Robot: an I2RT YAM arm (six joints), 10 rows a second.
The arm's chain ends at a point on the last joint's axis. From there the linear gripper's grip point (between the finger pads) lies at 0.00 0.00 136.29 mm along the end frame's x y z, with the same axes.
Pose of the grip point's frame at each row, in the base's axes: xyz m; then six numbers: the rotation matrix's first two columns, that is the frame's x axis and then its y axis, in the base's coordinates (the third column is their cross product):
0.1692, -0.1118, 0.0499, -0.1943, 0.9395, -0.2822, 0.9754, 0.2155, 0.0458
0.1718, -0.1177, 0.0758, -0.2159, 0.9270, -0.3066, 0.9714, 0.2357, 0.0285
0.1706, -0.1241, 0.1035, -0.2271, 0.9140, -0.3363, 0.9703, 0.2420, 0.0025
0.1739, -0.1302, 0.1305, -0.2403, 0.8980, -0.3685, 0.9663, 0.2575, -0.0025
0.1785, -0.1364, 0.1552, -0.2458, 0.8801, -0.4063, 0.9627, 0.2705, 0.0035
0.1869, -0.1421, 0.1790, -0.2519, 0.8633, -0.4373, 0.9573, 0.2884, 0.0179
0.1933, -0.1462, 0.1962, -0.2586, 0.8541, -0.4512, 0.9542, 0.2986, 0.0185
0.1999, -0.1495, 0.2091, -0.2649, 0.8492, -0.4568, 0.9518, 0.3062, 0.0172
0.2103, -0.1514, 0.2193, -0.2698, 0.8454, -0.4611, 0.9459, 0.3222, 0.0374
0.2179, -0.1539, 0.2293, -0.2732, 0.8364, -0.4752, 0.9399, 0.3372, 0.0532
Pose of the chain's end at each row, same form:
0.1550, -0.0755, 0.1805, -0.1943, 0.9395, -0.2822, 0.9754, 0.2155, 0.0458
0.1584, -0.0779, 0.2055, -0.2159, 0.9270, -0.3066, 0.9714, 0.2357, 0.0285
0.1592, -0.0797, 0.2319, -0.2271, 0.9140, -0.3363, 0.9703, 0.2420, 0.0025
0.1613, -0.0816, 0.2572, -0.2403, 0.8980, -0.3685, 0.9663, 0.2575, -0.0025
0.1631, -0.0832, 0.2797, -0.2458, 0.8801, -0.4063, 0.9627, 0.2705, 0.0035
0.1676, -0.0857, 0.3015, -0.2519, 0.8633, -0.4373, 0.9573, 0.2884, 0.0179
0.1728, -0.0882, 0.3178, -0.2586, 0.8541, -0.4512, 0.9542, 0.2986, 0.0185
0.1788, -0.0909, 0.3303, -0.2649, 0.8492, -0.4568, 0.9518, 0.3062, 0.0172
0.1857, -0.0933, 0.3401, -0.2698, 0.8454, -0.4611, 0.9459, 0.3222, 0.0374
0.1900, -0.0950, 0.3490, -0.2732, 0.8364, -0.4752, 0.9399, 0.3372, 0.0532

